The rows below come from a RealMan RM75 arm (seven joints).
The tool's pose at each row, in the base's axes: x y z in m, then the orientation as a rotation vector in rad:
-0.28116, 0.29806, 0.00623, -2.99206, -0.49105, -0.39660
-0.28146, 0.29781, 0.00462, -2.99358, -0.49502, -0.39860
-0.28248, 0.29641, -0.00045, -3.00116, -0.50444, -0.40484
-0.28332, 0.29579, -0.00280, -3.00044, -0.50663, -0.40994
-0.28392, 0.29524, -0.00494, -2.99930, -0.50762, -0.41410
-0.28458, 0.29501, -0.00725, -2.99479, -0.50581, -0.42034
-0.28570, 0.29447, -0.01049, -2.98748, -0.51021, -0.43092
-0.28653, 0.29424, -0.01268, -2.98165, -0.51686, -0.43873
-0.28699, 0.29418, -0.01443, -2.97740, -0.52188, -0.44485
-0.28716, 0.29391, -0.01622, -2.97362, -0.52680, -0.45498
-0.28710, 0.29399, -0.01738, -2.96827, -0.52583, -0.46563
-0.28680, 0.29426, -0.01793, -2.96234, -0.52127, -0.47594
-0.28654, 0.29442, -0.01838, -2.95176, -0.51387, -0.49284
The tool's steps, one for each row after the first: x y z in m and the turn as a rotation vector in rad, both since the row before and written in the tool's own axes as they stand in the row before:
-0.00078, 0.00020, 0.00145, -0.00219, 0.00067, -0.00273
-0.00272, 0.00118, 0.00447, -0.00936, 0.00154, -0.00660
-0.00159, 0.00037, 0.00199, -0.00066, 0.00320, -0.00163
-0.00130, 0.00037, 0.00185, 0.00004, 0.00278, -0.00080
-0.00131, 0.00006, 0.00203, 0.00295, 0.00503, 0.00103
-0.00209, 0.00023, 0.00276, 0.00414, 0.00808, -0.00319
-0.00145, 0.00001, 0.00185, 0.00320, 0.00590, -0.00460
-0.00095, -0.00004, 0.00154, 0.00219, 0.00456, -0.00350
-0.00077, 0.00026, 0.00163, 0.00072, 0.00690, -0.00365
-0.00027, -0.00001, 0.00113, 0.00242, 0.00797, 0.00025
0.00018, -0.00013, 0.00064, 0.00324, 0.00813, 0.00266
0.00014, -0.00004, 0.00052, 0.00602, 0.01359, 0.00434

